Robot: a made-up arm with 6 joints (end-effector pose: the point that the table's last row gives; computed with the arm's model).
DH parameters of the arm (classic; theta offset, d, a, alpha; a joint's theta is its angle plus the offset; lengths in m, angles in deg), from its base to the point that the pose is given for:
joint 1: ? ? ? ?
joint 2: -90 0 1.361 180
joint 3: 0 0 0 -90
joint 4: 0 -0.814 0 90
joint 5: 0 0.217 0 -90
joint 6: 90 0 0 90
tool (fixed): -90 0 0 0
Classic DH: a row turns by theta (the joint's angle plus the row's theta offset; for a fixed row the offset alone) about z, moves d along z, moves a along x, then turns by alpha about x.
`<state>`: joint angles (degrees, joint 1 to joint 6).
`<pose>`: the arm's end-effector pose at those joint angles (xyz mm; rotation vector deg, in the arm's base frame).
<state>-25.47 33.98 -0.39 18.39 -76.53 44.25</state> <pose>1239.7 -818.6 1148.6 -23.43 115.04 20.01</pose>
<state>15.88 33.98 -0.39 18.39 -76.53 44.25</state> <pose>1471.4 204.5 1148.6 -64.92 103.14 45.09</pose>
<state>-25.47 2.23 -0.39 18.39 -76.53 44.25</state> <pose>696.2 -559.7 1814.1 -33.34 89.35 -0.07</pose>
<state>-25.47 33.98 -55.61 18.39 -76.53 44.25</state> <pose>665.2 -545.0 738.1 1.88 152.94 60.65</pose>
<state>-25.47 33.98 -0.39 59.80 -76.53 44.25</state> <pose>1342.0 -760.1 1246.9 -67.08 129.05 5.87</pose>
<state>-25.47 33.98 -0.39 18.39 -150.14 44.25</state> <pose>1239.7 -818.6 1148.6 -26.83 -170.61 -45.56</pose>
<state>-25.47 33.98 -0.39 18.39 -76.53 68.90</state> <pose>1239.7 -818.6 1148.6 -38.64 110.42 45.04</pose>
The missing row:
joint 1: 0 0.423 0 -90
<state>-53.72 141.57 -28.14 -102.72 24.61 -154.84</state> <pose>42.8 22.5 -580.3 22.05 100.27 115.91</pose>
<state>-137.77 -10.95 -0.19 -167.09 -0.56 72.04</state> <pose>-265.2 -526.4 1863.6 30.73 -107.16 -90.85</pose>
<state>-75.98 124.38 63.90 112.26 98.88 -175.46</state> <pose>491.4 -1628.6 -954.9 140.44 49.12 10.14</pose>
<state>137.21 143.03 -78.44 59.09 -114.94 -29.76</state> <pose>13.1 139.7 -264.8 58.56 49.34 76.58</pose>
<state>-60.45 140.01 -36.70 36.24 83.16 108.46</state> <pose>-118.1 -146.7 -794.5 -30.37 47.51 40.59</pose>
